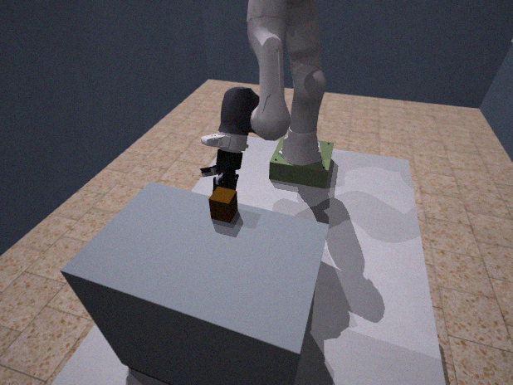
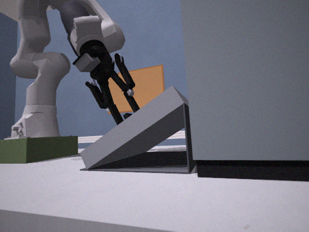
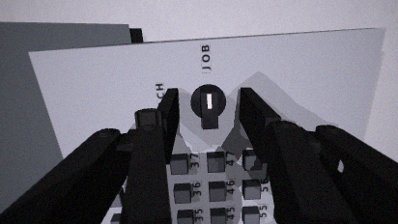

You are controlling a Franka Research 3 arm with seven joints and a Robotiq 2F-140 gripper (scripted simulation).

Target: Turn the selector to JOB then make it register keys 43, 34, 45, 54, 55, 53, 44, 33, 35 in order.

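The black selector knob lies 20 mm below my hand and 10 mm ahead of it. Also, from my hand: key 35 (130 mm to the left, 50 mm ahead, 20 mm below); key 37 (60 mm to the left, 40 mm ahead, 20 mm below); key 45 (130 mm to the left, 30 mm below, 20 mm ahead).
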